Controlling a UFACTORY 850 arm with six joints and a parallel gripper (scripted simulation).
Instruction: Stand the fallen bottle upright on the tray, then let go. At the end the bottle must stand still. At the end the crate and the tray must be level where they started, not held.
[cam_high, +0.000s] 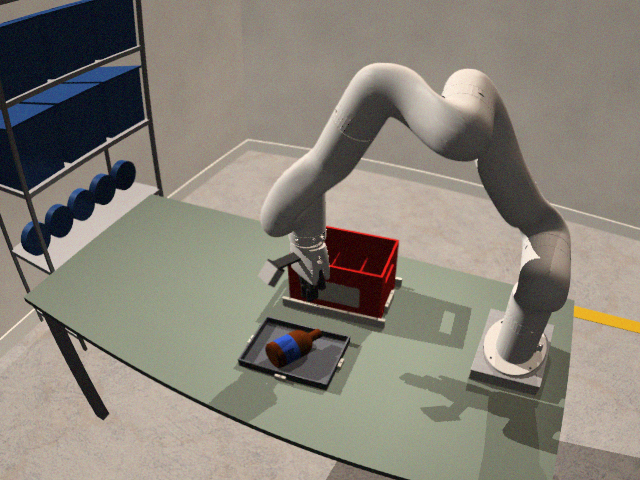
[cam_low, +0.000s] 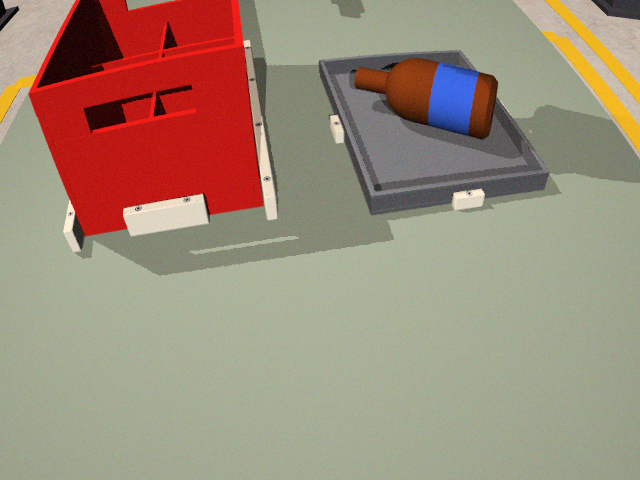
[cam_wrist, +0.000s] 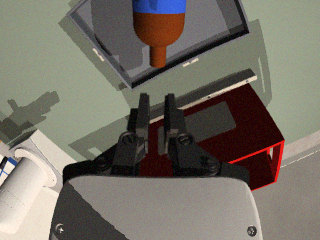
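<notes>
My hand is 20 mm short of the bottle, 40 mm to the right of it and 160 mm above it. Also, from my hand: grey tray: 30 mm ahead, 50 mm to the left, 190 mm below; red crate: 20 mm ahead, 240 mm to the right, 120 mm below.
</notes>
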